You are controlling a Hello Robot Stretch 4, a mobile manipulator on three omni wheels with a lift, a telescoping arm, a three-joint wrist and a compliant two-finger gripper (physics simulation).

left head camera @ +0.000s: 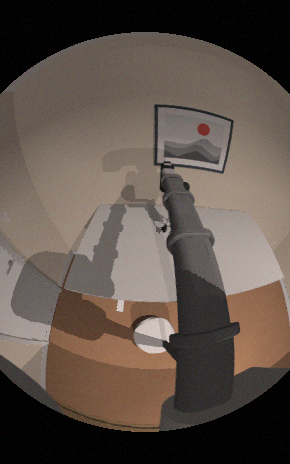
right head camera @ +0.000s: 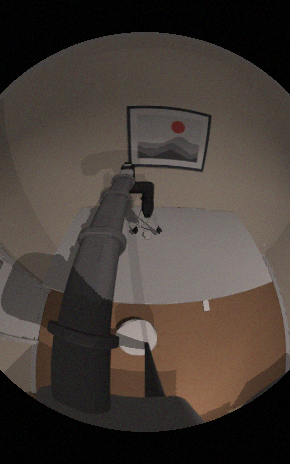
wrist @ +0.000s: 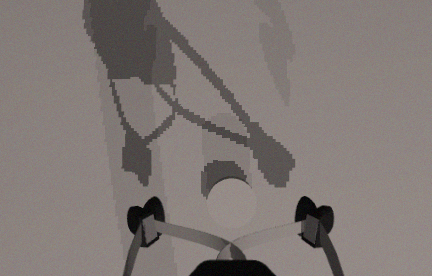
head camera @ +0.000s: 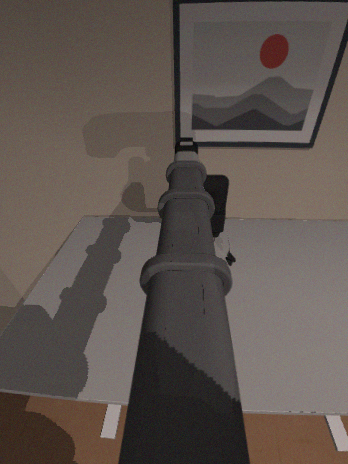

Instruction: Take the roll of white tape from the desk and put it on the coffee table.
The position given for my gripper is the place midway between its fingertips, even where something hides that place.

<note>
I see my gripper [wrist: 229, 213], a roll of white tape [wrist: 231, 203], a white desk [right head camera: 200, 254] and a framed picture [head camera: 239, 80].
The white desk shows as well in the left head camera view [left head camera: 122, 255] and in the wrist view [wrist: 110, 110]. The framed picture shows as well in the left head camera view [left head camera: 188, 137] and in the right head camera view [right head camera: 159, 136].
</note>
